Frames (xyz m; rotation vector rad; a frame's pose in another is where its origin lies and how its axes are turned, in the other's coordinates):
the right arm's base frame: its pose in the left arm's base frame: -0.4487 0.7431 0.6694 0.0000 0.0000 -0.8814
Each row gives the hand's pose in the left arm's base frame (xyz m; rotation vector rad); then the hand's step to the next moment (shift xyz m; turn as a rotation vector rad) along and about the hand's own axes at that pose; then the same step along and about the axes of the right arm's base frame.
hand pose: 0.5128 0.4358 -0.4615 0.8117 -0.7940 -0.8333
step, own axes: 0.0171 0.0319 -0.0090 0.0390 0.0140 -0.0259
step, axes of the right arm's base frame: 0.0147 0.0204 0.0276 0.0429 0.0208 0.0106
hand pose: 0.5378 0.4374 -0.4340 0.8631 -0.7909 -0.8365
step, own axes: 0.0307 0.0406 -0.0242 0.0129 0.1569 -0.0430
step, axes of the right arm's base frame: 0.0314 0.0336 0.0326 0.0061 0.1086 0.1217
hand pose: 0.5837 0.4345 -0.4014 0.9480 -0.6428 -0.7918
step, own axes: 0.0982 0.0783 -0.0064 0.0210 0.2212 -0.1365
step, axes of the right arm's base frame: 0.0915 0.0327 0.0799 0.0221 0.2200 0.1383
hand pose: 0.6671 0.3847 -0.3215 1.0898 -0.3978 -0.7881
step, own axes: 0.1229 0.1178 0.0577 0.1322 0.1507 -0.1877
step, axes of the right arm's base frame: 0.1334 0.0053 0.1204 0.1249 0.2407 0.0436
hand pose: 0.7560 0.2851 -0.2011 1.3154 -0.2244 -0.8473
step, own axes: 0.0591 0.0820 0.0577 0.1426 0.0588 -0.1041
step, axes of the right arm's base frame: 0.0888 -0.0204 0.0725 0.1283 0.1333 -0.0197
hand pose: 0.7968 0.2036 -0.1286 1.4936 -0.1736 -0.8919
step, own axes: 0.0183 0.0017 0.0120 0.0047 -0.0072 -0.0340
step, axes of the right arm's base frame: 0.0197 -0.0086 -0.0045 -0.0058 0.0321 -0.0128
